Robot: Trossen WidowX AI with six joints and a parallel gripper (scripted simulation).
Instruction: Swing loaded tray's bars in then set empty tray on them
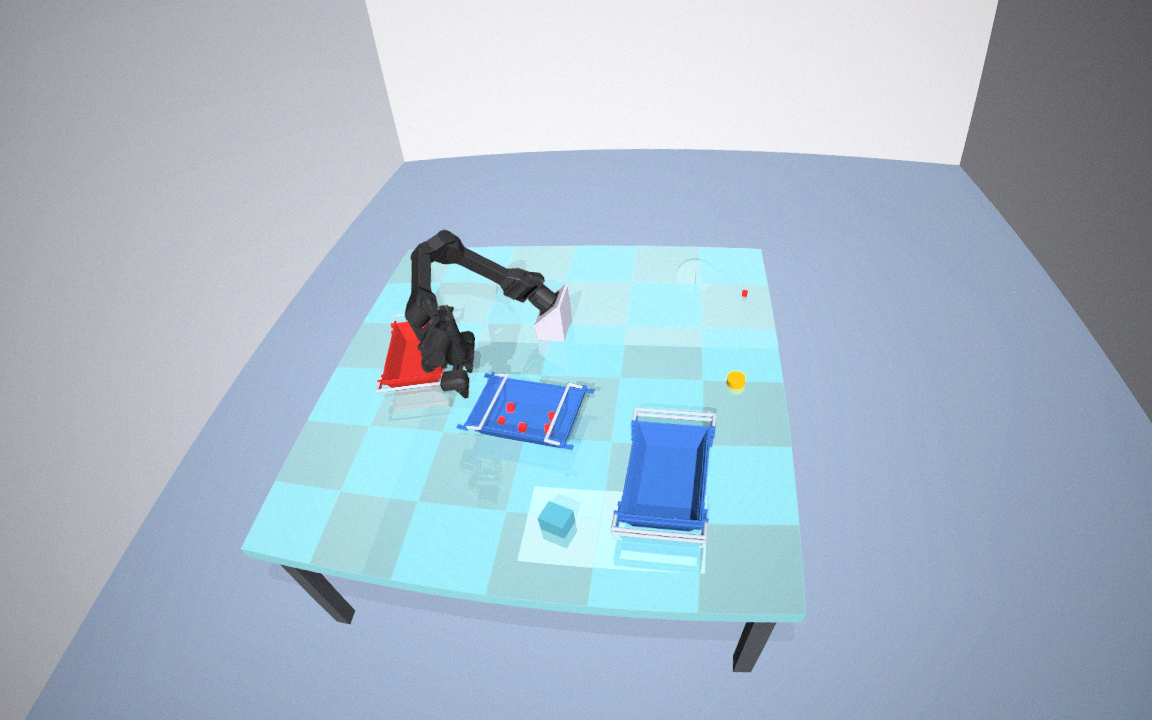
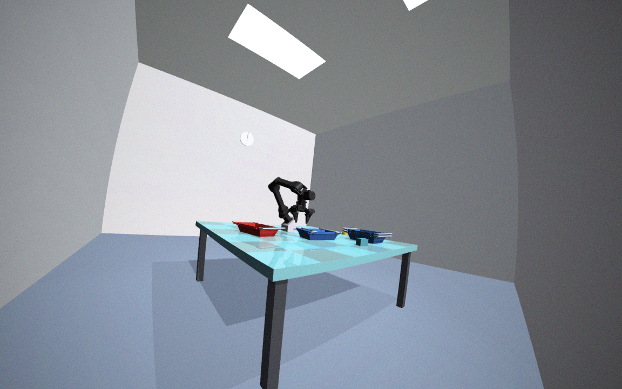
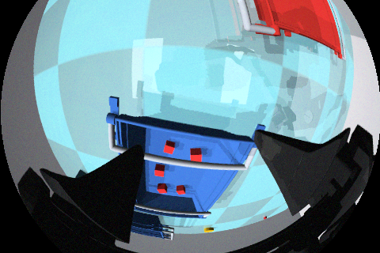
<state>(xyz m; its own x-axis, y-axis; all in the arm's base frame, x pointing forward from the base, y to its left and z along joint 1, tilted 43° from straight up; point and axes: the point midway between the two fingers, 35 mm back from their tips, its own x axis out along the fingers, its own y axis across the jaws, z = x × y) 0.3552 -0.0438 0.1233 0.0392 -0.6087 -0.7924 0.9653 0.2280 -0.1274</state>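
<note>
Right now my gripper tip is 24 cm to the left of the red tray, 16 cm past it and 6 cm above it. Also, from my gripper tip: yellow disc: 65 cm to the left, 20 cm behind, 9 cm below; then teal cube: 29 cm to the left, 29 cm ahead, 8 cm below; then small red block: 66 cm to the left, 58 cm behind, 9 cm below.
</note>
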